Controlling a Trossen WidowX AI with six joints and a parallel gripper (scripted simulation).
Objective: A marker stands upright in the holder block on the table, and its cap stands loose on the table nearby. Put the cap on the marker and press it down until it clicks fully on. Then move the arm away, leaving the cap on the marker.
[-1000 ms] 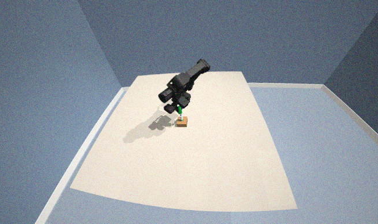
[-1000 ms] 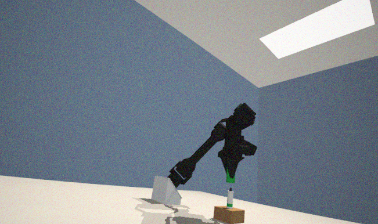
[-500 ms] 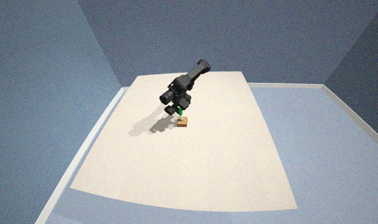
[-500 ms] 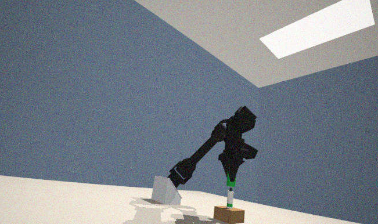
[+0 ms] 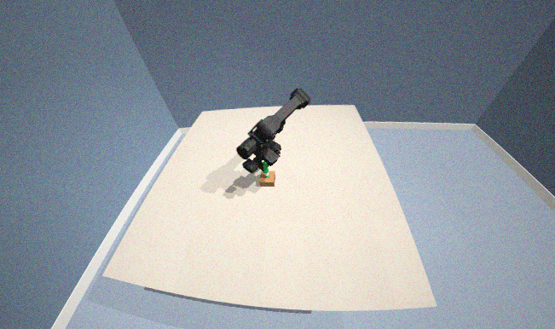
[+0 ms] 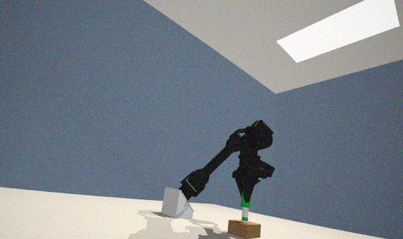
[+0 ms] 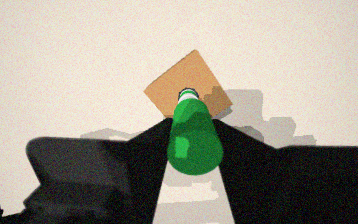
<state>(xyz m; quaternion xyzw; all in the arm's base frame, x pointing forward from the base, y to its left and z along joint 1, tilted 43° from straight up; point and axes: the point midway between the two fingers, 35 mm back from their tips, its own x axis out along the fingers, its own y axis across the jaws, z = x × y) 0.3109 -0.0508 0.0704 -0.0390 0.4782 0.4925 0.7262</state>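
Right now the brown holder block is 80 mm below my gripper tip. Round my gripper tip: green cap: 10 mm above.
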